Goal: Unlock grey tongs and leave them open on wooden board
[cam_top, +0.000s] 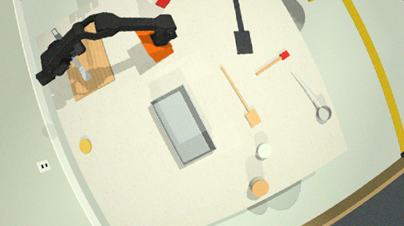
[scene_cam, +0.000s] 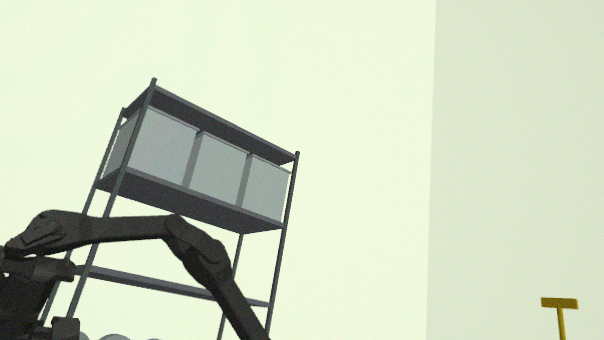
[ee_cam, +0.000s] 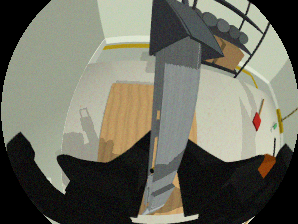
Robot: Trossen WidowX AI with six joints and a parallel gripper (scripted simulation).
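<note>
My gripper tip is now 16 cm above the wooden board, 1 cm to the left of it and 1 cm short of it. Round my gripper tip: green-handled tool: 78 cm to the left, 16 cm below, 4 cm ahead; black spatula: 73 cm to the left, 28 cm ahead, 16 cm below; roasting tin: 55 cm ahead, 27 cm to the left, 14 cm below.
</note>
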